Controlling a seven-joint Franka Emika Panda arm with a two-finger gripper.
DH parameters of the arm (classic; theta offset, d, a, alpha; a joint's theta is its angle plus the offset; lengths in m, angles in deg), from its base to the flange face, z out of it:
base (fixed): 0 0 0 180
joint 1: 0 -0.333 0 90
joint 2: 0 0 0 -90
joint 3: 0 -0.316 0.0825 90
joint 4: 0 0 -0.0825 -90
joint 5: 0 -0.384 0 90
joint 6: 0 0 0.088 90
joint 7: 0 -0.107 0 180
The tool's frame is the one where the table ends.
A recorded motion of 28 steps. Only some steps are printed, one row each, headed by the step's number.
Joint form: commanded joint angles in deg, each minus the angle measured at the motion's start. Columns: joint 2, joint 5, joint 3, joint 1, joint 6, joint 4, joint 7.
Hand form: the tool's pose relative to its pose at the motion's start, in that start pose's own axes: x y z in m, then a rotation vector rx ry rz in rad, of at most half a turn. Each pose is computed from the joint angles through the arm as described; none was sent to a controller.
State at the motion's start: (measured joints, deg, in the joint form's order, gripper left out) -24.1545 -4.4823 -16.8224 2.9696 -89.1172 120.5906 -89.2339
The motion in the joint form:
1: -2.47 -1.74 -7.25 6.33 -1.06 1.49 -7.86
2: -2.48 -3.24 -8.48 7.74 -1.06 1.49 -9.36
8: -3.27 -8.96 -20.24 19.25 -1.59 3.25 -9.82
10: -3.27 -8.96 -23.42 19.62 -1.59 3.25 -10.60
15: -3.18 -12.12 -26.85 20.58 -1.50 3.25 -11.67
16: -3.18 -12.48 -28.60 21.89 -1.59 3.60 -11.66
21: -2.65 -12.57 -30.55 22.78 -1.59 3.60 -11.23
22: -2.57 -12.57 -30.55 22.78 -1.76 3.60 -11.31
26: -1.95 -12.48 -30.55 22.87 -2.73 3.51 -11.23
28: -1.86 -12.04 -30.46 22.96 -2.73 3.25 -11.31
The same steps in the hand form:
1: -0.0184 0.0050 0.0041 0.0189 0.0332 0.1457
2: -0.0211 0.0036 0.0060 0.0146 0.0153 0.1781
8: -0.0410 -0.0077 0.0372 -0.0372 0.0045 0.2226
10: -0.0631 -0.0078 0.0443 -0.0468 0.0337 0.1968
15: -0.0883 -0.0082 0.0533 -0.0658 0.0083 0.1847
16: -0.0920 -0.0096 0.0605 -0.0778 0.0151 0.1841
21: -0.0997 -0.0116 0.0678 -0.0933 0.0239 0.1626
22: -0.0996 -0.0121 0.0679 -0.0915 0.0229 0.1637
26: -0.0981 -0.0161 0.0684 -0.0821 0.0164 0.1616
28: -0.0965 -0.0170 0.0665 -0.0781 0.0216 0.1638

